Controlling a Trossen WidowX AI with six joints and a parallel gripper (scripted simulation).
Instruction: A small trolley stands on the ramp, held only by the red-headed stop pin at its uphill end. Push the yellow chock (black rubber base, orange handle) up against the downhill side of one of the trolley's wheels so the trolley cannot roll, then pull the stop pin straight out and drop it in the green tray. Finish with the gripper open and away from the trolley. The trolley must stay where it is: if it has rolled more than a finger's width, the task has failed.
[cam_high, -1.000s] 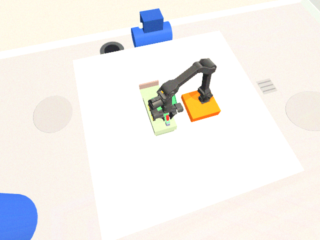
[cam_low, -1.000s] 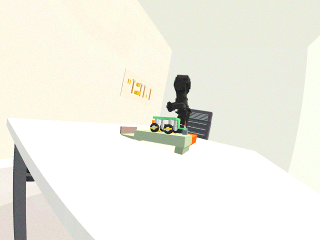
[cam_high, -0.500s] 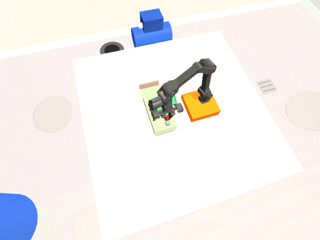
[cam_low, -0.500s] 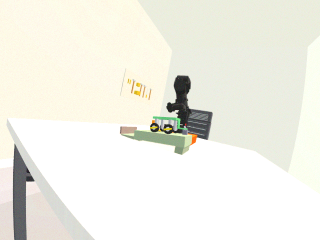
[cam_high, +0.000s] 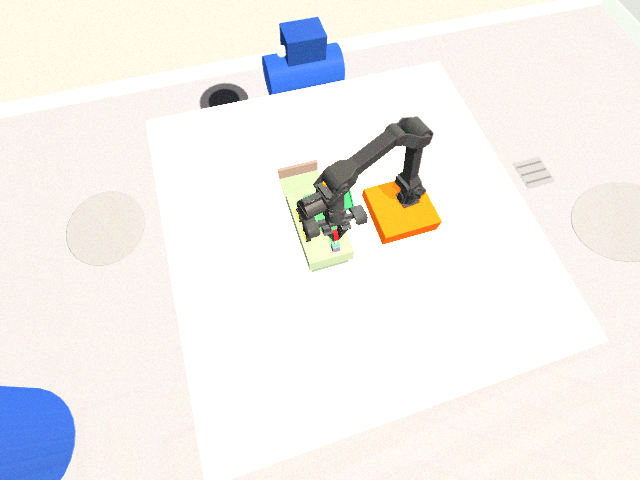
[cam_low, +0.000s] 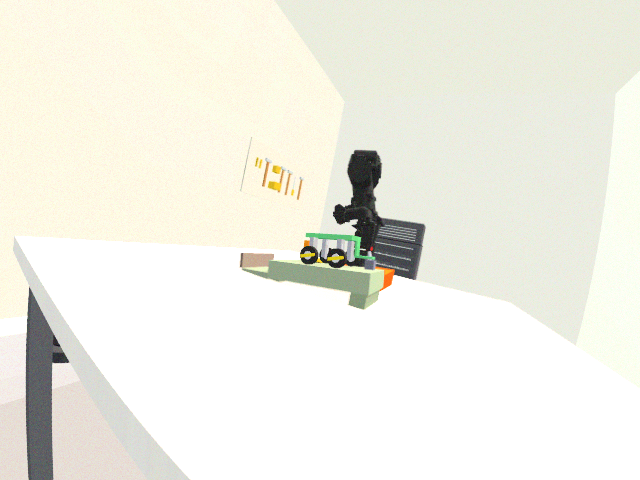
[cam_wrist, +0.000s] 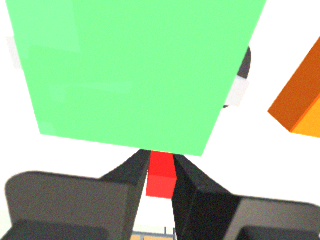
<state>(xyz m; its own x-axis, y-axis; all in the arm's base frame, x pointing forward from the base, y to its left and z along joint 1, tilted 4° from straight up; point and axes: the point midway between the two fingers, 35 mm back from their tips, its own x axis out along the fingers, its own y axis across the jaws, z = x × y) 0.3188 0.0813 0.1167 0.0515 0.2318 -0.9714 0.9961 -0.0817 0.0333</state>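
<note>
Right now the yellow chock is 180 mm to the right of my gripper tip, 50 mm below it and 40 mm behind it. Also, from my gripper tip: trolley (100 mm to the right, 20 mm below, 10 mm ahead); pale green ramp (100 mm to the right, 90 mm below, 10 mm ahead); red-headed stop pin (right at my gripper tip).
</note>
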